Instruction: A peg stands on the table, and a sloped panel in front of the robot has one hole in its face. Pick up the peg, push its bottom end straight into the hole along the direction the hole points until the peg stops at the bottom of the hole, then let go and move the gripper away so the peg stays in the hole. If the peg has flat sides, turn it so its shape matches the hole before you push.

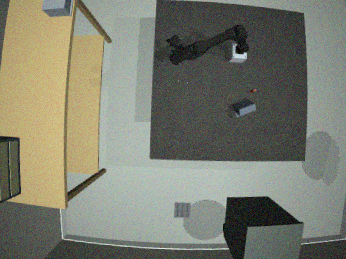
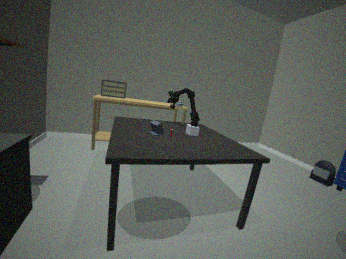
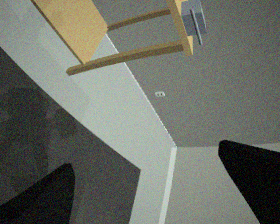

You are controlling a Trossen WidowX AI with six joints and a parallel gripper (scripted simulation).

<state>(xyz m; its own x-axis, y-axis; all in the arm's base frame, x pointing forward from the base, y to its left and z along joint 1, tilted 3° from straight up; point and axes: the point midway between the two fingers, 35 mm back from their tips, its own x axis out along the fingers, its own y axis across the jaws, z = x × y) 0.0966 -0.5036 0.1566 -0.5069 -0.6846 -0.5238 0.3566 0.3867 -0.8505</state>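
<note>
My gripper tip is 22 cm short of the red peg, 66 cm to the right of it and 20 cm above it. Round my gripper tip: sloped panel: 35 cm ahead, 58 cm to the left, 20 cm below.
</note>
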